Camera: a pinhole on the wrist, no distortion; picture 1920 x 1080 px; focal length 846.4 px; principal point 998.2 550.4 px. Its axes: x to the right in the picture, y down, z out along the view. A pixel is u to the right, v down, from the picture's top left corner.
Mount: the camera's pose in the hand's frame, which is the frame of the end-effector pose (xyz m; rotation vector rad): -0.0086 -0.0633 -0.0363 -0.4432 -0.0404 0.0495
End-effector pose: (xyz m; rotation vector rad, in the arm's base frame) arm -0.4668 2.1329 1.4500 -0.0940 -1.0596 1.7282
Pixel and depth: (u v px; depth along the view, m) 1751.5 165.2 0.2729
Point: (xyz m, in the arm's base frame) -0.6749 2.1527 1.7363
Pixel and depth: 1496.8 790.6 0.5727
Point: -1.0695 2.0977 1.5871
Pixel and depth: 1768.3 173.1 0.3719
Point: -0.7805 2.1597 1.8335
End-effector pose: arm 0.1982 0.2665 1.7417 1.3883 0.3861 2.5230
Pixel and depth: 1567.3 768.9 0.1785
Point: 0.2331 0.2545 1.8975
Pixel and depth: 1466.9 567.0 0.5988
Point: 0.4604 0.2131 2.3088
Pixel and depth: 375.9 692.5 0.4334
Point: 0.6355 0.0287 1.6849
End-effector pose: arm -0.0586 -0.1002 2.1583 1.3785 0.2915 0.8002
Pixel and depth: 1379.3 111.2 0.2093
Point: 0.1451 -0.2001 2.1580
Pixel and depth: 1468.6 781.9 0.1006
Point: -0.0045 -0.1069 2.1854
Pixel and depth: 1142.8 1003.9 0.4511
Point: 0.0172 -0.2856 2.5553
